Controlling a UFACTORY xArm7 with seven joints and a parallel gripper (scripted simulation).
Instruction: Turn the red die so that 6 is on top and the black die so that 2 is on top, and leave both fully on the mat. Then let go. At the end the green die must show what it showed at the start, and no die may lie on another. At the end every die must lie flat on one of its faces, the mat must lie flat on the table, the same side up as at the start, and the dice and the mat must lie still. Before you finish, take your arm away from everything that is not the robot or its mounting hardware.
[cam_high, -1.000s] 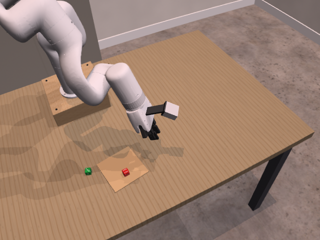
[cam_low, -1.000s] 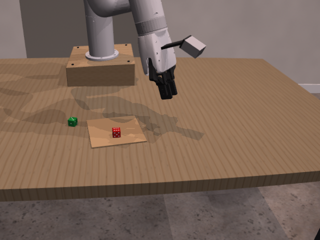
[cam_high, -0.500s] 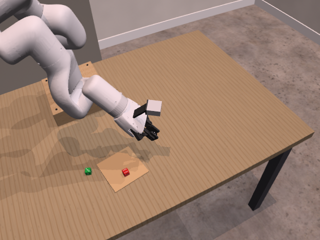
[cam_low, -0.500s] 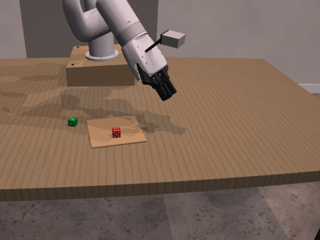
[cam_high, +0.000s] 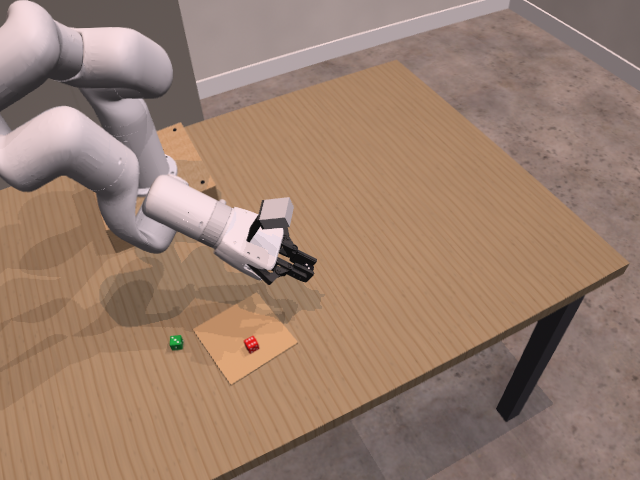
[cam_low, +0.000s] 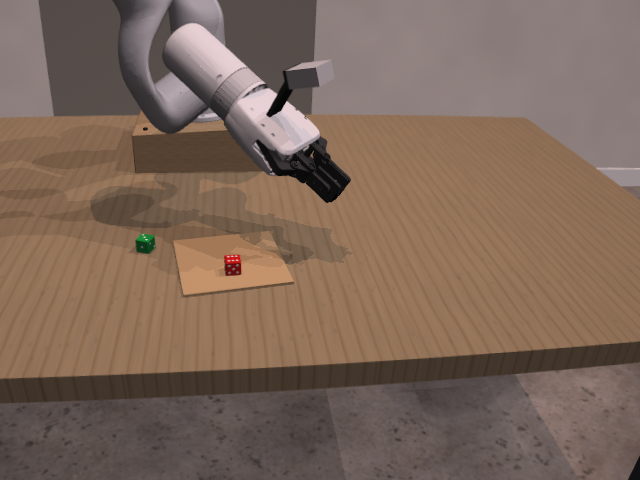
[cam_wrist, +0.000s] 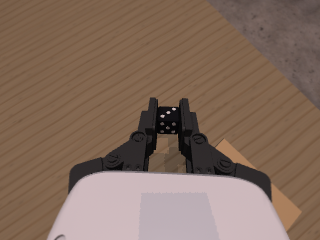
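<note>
My hand is 20 mm short of the tan mat, 130 mm to the left of it and 110 mm above it. Round my hand: red die: 50 mm ahead, 130 mm to the right, 100 mm below; then green die: 20 mm behind, 250 mm to the right, 100 mm below; then black die: 10 mm to the left, 10 mm below.
</note>
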